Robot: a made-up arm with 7 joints.
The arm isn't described. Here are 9 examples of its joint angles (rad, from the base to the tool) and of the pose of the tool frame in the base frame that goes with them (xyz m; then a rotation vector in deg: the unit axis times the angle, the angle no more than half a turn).
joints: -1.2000 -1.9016 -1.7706 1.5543 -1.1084 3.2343 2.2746
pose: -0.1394 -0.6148 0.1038 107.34 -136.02 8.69
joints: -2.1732 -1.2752 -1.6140 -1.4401 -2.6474 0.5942 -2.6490
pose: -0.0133 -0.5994 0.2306 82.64 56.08 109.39
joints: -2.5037 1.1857 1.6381 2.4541 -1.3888 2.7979 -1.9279
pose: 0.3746 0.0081 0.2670 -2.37 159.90 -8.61
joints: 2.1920 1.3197 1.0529 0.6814 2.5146 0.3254 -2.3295
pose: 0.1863 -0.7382 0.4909 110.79 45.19 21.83
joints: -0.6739 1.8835 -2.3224 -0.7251 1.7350 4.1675 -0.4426
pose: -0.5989 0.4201 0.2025 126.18 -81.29 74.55
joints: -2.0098 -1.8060 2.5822 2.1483 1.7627 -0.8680 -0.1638
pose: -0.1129 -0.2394 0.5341 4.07 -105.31 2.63
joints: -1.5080 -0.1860 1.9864 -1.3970 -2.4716 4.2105 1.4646
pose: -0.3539 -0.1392 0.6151 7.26 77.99 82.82
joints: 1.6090 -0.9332 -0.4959 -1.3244 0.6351 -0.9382 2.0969
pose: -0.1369 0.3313 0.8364 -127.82 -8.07 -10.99
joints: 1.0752 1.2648 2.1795 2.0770 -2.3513 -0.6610 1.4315
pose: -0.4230 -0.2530 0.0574 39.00 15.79 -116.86
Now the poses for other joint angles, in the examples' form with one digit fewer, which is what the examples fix.
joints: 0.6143 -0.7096 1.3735 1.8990 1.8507 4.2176 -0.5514
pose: -0.034 0.294 0.524 109.7 -32.8 101.5
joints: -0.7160 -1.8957 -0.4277 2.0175 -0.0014 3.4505 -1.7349
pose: 0.050 -0.303 -0.086 88.4 75.0 6.5
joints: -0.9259 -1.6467 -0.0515 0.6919 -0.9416 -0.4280 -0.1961
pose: 0.392 -0.681 -0.058 116.7 -32.9 -112.3
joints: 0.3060 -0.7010 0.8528 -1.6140 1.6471 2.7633 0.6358
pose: 0.242 -0.176 0.750 101.1 33.6 31.3
